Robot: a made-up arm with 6 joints. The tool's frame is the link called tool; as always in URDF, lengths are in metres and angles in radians. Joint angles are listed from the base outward. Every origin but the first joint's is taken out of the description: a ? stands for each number. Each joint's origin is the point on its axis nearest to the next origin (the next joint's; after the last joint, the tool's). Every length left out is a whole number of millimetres.
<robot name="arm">
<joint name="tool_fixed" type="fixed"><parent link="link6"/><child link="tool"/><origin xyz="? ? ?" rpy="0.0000 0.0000 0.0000"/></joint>
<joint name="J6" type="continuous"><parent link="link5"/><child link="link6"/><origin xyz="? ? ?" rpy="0.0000 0.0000 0.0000"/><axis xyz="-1 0 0"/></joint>
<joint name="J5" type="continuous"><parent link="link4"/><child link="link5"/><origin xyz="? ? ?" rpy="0.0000 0.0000 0.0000"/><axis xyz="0 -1 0"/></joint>
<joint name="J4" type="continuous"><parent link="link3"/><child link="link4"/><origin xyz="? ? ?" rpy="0.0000 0.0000 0.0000"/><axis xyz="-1 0 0"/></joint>
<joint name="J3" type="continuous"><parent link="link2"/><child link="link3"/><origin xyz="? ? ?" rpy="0.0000 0.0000 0.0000"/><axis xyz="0 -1 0"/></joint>
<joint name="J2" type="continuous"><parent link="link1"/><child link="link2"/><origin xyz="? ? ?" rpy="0.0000 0.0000 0.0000"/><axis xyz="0 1 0"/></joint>
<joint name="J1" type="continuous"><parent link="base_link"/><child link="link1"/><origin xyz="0.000 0.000 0.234" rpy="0.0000 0.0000 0.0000"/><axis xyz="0 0 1"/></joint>
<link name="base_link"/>
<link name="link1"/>
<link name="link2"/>
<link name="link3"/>
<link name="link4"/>
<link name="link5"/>
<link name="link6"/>
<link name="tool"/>
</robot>
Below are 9 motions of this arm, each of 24 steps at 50 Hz.
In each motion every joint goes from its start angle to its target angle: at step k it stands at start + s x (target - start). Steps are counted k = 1, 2, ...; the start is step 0. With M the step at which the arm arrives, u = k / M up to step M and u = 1 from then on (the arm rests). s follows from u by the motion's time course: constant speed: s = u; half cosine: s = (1 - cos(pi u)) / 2; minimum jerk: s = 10 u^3 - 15 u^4 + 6 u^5.
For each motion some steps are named. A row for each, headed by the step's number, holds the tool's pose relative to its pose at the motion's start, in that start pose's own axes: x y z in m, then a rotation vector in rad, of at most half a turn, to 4 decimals.
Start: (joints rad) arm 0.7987 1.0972 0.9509 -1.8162 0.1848 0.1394
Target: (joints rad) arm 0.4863 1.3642 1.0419 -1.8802 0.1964 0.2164
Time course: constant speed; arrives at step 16
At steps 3, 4, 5, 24:
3: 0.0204 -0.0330 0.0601 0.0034 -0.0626 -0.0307
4: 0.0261 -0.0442 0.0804 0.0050 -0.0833 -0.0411
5: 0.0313 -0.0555 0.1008 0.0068 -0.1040 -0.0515
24: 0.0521 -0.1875 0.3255 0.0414 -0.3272 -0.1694

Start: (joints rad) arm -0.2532 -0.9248 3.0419 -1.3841 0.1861 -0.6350
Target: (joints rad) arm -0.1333 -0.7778 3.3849 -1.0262 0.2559 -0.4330
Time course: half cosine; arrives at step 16
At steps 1, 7, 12, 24:
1: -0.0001 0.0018 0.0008 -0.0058 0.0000 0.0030
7: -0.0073 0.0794 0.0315 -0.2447 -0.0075 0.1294
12: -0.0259 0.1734 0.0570 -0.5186 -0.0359 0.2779
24: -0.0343 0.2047 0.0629 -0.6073 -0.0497 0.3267

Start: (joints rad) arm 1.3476 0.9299 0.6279 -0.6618 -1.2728 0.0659
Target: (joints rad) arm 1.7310 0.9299 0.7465 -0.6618 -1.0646 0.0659
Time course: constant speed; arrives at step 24
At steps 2, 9, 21, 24:
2: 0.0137 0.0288 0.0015 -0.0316 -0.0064 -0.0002
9: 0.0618 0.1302 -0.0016 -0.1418 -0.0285 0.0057
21: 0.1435 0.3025 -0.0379 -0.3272 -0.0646 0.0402
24: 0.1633 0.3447 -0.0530 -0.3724 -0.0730 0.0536

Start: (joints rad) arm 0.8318 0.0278 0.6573 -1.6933 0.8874 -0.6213
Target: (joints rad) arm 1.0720 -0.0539 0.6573 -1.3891 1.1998 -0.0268
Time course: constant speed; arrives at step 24
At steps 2, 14, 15, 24:
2: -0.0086 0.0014 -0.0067 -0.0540 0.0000 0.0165
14: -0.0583 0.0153 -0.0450 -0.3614 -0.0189 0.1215
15: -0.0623 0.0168 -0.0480 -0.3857 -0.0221 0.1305
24: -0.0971 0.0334 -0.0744 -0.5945 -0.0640 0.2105

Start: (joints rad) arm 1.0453 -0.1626 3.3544 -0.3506 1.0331 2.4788
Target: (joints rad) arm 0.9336 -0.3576 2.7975 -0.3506 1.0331 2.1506
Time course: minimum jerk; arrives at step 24
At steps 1, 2, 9, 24:
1: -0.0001 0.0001 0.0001 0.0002 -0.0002 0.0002
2: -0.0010 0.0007 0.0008 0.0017 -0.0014 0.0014
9: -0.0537 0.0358 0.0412 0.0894 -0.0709 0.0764
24: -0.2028 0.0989 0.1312 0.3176 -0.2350 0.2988

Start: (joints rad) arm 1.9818 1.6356 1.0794 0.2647 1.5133 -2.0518
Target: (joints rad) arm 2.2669 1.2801 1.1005 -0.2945 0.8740 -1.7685
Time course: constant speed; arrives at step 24
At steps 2, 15, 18, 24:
2: 0.0322 -0.0006 -0.0166 -0.0085 -0.0377 -0.0010
15: 0.2295 0.0101 -0.1516 0.0284 -0.2650 -0.0496
18: 0.2715 0.0169 -0.1886 0.0584 -0.3079 -0.0727
24: 0.3512 0.0361 -0.2679 0.1394 -0.3758 -0.1325

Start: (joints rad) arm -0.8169 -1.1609 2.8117 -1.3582 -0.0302 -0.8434
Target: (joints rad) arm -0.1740 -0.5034 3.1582 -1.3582 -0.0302 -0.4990
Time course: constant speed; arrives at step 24
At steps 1, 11, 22, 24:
1: -0.0150 0.0055 0.0271 -0.0335 -0.0228 -0.0003
11: -0.1998 0.0903 0.2609 -0.3544 -0.2614 -0.0128
22: -0.4562 0.2184 0.4154 -0.6722 -0.5471 -0.0477
24: -0.5059 0.2421 0.4304 -0.7253 -0.6017 -0.0565

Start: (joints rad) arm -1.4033 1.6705 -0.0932 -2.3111 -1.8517 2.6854
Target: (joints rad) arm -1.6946 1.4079 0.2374 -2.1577 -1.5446 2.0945
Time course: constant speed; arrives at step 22
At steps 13, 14, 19, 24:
13: 0.0999 -0.1771 0.1390 0.0724 -0.0553 0.0017
14: 0.1050 -0.1899 0.1535 0.0759 -0.0584 -0.0007
19: 0.1247 -0.2511 0.2328 0.0905 -0.0733 -0.0187
24: 0.1313 -0.2846 0.2857 0.0969 -0.0825 -0.0345

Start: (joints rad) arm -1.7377 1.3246 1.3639 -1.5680 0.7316 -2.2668
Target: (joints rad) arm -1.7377 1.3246 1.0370 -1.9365 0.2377 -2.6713
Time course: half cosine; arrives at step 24
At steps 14, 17, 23, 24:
14: -0.0521 0.0842 0.0950 0.3334 -0.4140 0.0254
17: -0.0695 0.1079 0.1173 0.4398 -0.5179 0.0543
23: -0.0897 0.1338 0.1395 0.5620 -0.6242 0.0952
24: -0.0901 0.1344 0.1400 0.5648 -0.6264 0.0962

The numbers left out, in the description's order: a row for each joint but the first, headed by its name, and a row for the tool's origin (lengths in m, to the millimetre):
tool: 0.000 0.000 0.000
J6: 0.000 0.000 0.000
J5: 0.000 -0.138 0.000
J4: 0.653 0.000 0.000
J3: 0.000 0.000 0.453
J2: 0.000 0.000 0.000

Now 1 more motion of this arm.
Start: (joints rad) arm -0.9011 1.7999 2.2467 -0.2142 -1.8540 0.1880
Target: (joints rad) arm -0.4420 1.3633 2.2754 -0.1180 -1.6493 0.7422
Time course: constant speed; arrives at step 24
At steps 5, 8, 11, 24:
5: -0.0786 0.1119 0.0311 -0.2205 -0.1165 -0.0311
8: -0.1265 0.1789 0.0405 -0.3508 -0.1880 -0.0501
11: -0.1747 0.2450 0.0431 -0.4791 -0.2609 -0.0697
24: -0.3852 0.5002 -0.0196 -0.9991 -0.6016 -0.1653

